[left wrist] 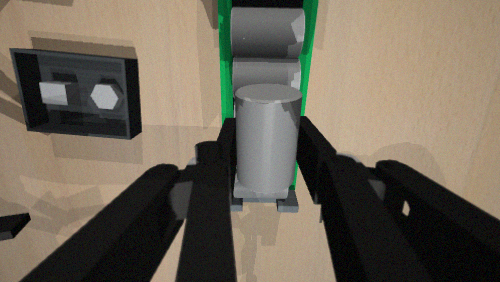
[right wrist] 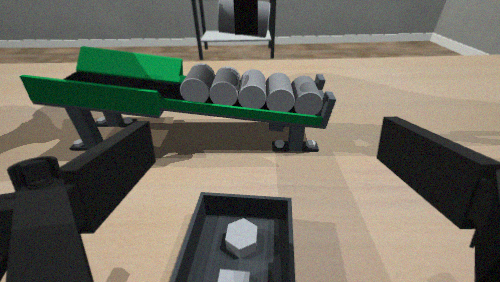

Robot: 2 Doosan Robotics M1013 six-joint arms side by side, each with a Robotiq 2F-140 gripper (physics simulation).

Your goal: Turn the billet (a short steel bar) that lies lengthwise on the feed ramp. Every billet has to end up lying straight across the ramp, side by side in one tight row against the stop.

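Places are measured from the left arm's base along level axes (x left, y back, z up), in metres.
Where they show: left gripper, fingertip midpoint: [left wrist: 265,135] [right wrist: 246,29]; right gripper, fingertip midpoint: [right wrist: 265,140].
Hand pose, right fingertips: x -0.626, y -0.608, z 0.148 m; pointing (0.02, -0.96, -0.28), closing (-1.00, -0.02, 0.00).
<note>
Things, the pixels of their top centre, and the offset from my right fingertips. "pt": a spot on its surface instead.
- grey billet, middle of its top: [left wrist: 269,150] dx +0.022, dy -0.216, dz +0.056 m
- upper billet, middle of its top: [left wrist: 267,31] [right wrist: 196,69] dx +0.091, dy -0.218, dz -0.035 m
- lowest billet, middle of its top: [left wrist: 260,189] [right wrist: 307,83] dx -0.068, dy -0.218, dz -0.056 m
- stop, middle of its top: [left wrist: 260,207] [right wrist: 323,84] dx -0.092, dy -0.218, dz -0.058 m
- dark tray, surface spot: [right wrist: 291,240] pt dx -0.025, dy -0.003, dz -0.113 m
- hexagonal piece, middle of its top: [right wrist: 241,232] [left wrist: 104,97] dx +0.021, dy -0.020, dz -0.128 m
- blocky light piece, middle of its top: [left wrist: 53,94] dx +0.025, dy +0.036, dz -0.119 m
My left gripper [left wrist: 265,135] [right wrist: 246,29] is shut on a grey billet [left wrist: 267,150] [right wrist: 227,17], held above the lower part of the green ramp [left wrist: 225,75] [right wrist: 100,97]. In the left wrist view the held billet points lengthwise along the ramp and hides part of it. Below it, in the right wrist view, five billets lie straight across the ramp side by side, from an upper billet [right wrist: 195,90] to the lowest billet [right wrist: 308,97], which is at the stop [right wrist: 328,110] [left wrist: 287,201]. My right gripper [right wrist: 265,140] is wide open and empty, in front of the ramp.
A dark tray [left wrist: 132,100] [right wrist: 291,240] beside the ramp holds a hexagonal piece [left wrist: 104,96] [right wrist: 241,236] and a blocky light piece [left wrist: 53,93] [right wrist: 233,276]. The ramp stands on bolted legs. A rack [right wrist: 198,30] stands behind the table near the wall.
</note>
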